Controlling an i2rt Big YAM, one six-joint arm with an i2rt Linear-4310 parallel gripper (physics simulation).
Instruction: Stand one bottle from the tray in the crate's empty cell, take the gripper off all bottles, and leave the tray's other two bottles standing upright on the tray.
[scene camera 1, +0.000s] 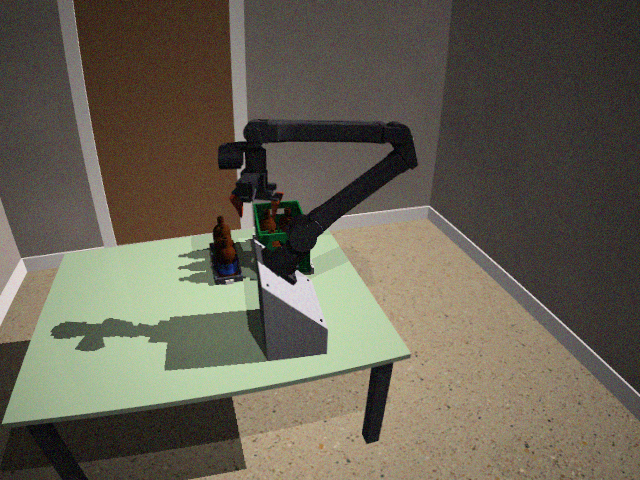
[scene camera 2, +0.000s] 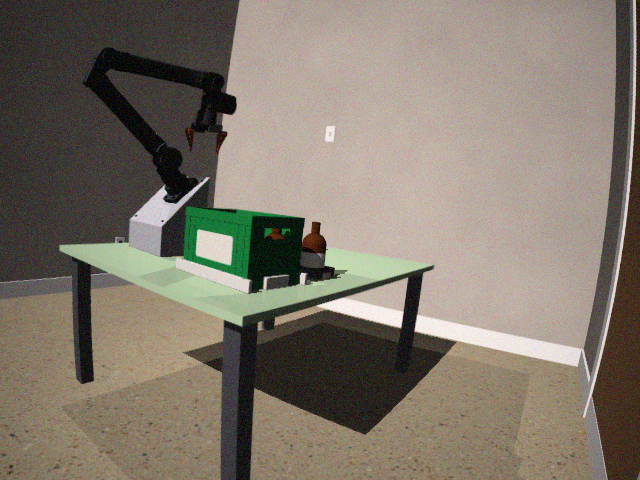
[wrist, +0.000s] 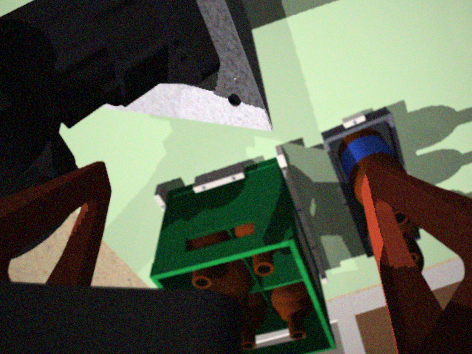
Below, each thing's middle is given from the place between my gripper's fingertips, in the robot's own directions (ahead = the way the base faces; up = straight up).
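From the pale low rail (scene camera 2: 245, 285), my hand's 200 mm to the left and 370 mm short of it, and it's 340 mm above it.
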